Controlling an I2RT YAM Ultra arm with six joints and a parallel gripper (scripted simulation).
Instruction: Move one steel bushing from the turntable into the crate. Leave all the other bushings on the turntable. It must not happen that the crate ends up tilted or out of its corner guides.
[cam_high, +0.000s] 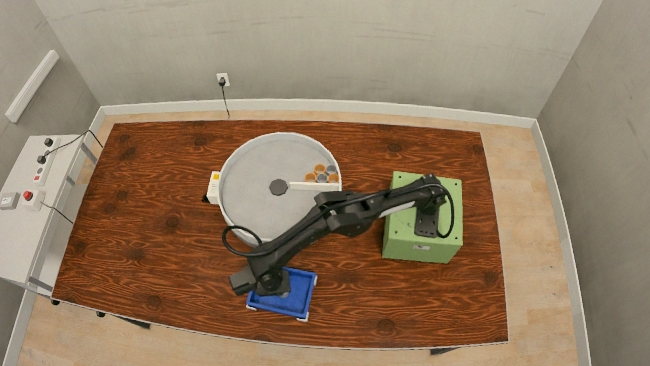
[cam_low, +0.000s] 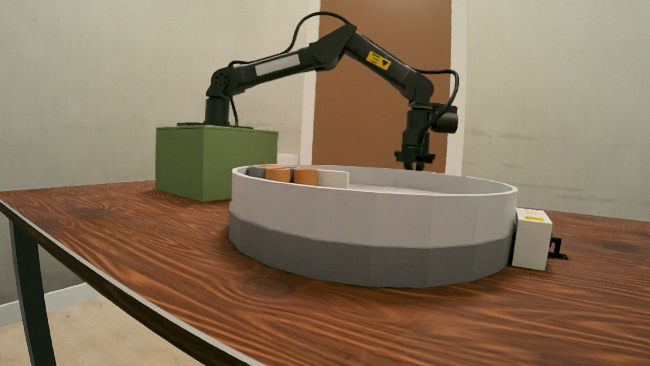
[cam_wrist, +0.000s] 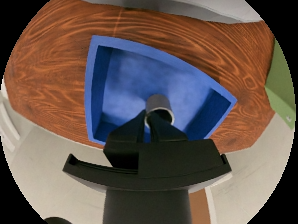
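My hand is 10 mm past the blue crate and 10 mm above it. Also, from my hand: round grey turntable 350 mm to the right, 80 mm ahead, 20 mm above.
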